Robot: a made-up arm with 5 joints. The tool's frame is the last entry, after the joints.
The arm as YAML. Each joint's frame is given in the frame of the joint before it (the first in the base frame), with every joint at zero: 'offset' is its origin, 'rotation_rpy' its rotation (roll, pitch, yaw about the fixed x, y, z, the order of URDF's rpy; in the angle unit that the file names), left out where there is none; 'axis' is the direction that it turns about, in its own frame. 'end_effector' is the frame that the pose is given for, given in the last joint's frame.
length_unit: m
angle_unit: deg
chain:
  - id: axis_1
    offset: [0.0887, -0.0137, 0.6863]
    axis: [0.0, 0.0, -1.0]
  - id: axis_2
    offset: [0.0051, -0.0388, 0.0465]
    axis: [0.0, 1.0, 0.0]
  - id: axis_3
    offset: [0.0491, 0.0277, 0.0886]
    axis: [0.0, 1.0, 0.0]
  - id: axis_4
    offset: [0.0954, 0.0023, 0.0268]
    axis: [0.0, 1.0, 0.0]
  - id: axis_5
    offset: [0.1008, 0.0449, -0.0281]
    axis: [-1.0, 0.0, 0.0]
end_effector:
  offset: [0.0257, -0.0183, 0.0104]
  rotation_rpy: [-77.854, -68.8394, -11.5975]
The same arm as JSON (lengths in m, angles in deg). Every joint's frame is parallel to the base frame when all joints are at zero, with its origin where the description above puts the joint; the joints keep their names.
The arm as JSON. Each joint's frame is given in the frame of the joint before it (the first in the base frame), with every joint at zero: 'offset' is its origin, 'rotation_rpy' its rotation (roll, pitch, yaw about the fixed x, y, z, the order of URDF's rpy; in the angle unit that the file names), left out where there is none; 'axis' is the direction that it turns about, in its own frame. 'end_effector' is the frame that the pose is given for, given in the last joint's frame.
{"length_unit": "m", "angle_unit": "deg", "chain": [{"id": "axis_1", "offset": [0.0887, -0.0137, 0.6863], "axis": [0.0, 0.0, -1.0]}, {"id": "axis_2", "offset": [0.0051, -0.0388, 0.0465], "axis": [0.0, 1.0, 0.0]}, {"id": "axis_3", "offset": [0.0491, 0.0277, 0.0886], "axis": [0.0, 1.0, 0.0]}, {"id": "axis_4", "offset": [0.0954, 0.0023, 0.0268], "axis": [0.0, 1.0, 0.0]}, {"id": "axis_5", "offset": [0.1008, 0.0449, -0.0281], "axis": [-1.0, 0.0, 0.0]}], "end_effector": {"offset": [0.0257, -0.0183, 0.0104], "rotation_rpy": [-77.85, -68.84, -11.6]}}
